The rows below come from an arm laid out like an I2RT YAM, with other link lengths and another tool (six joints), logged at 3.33 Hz.
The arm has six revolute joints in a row. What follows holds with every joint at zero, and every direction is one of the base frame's.
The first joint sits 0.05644 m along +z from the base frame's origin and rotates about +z.
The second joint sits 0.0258 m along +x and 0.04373 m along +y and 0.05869 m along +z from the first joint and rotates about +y.
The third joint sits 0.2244 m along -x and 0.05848 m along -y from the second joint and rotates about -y.
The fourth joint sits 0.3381 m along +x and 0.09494 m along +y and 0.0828 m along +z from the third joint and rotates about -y.
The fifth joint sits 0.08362 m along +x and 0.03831 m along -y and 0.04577 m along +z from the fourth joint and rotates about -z.
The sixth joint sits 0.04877 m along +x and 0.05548 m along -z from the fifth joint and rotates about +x.
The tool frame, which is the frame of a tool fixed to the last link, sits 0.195 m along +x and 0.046 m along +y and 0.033 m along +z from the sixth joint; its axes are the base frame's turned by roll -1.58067, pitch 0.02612 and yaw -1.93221 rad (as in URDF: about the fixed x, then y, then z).
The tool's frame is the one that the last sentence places.
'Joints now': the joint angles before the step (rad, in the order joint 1, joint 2, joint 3, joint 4, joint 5, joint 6). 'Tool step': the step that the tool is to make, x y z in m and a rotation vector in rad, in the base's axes. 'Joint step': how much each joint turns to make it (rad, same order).
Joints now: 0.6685, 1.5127, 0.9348, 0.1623, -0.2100, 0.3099
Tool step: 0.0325, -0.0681, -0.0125, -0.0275, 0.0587, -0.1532
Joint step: -0.0991, -0.1152, -0.0899, -0.0826, 0.0439, 0.0344
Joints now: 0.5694, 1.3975, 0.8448, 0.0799, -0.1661, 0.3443
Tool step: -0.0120, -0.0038, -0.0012, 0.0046, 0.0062, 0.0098
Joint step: 0.0014, -0.0525, -0.0482, -0.0065, -0.0107, 0.0026
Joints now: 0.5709, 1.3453, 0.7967, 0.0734, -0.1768, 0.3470
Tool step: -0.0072, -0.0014, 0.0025, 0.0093, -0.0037, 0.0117
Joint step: -0.0009, -0.0336, -0.0293, 0.0037, -0.0139, -0.0006
